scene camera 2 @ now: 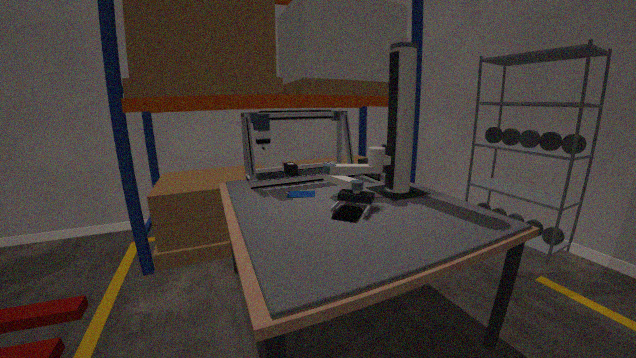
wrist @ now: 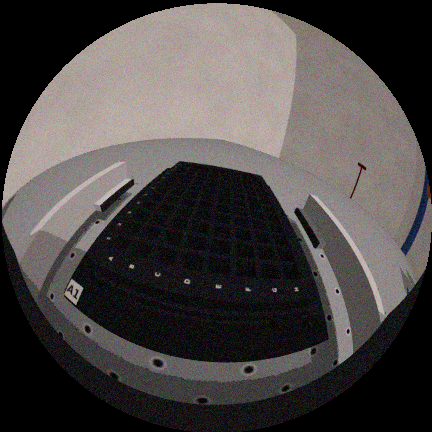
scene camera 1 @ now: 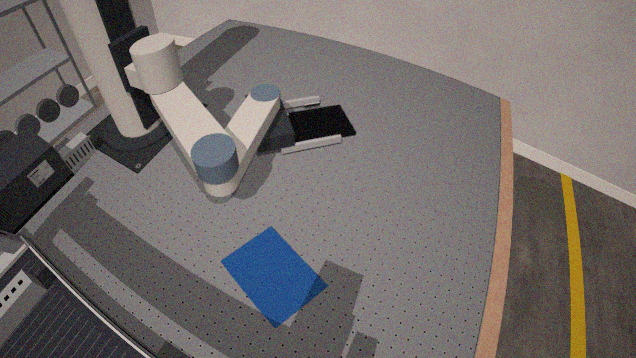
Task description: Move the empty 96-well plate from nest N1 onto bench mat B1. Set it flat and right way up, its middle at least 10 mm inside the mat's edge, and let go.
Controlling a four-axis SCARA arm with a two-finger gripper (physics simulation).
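Note:
Scene camera 1 shows a black 96-well plate (scene camera 1: 327,119) and a blue bench mat B1 (scene camera 1: 277,280). The wrist view shows a black nest N1 (wrist: 197,338), and the plate is visible there as well (wrist: 202,240).

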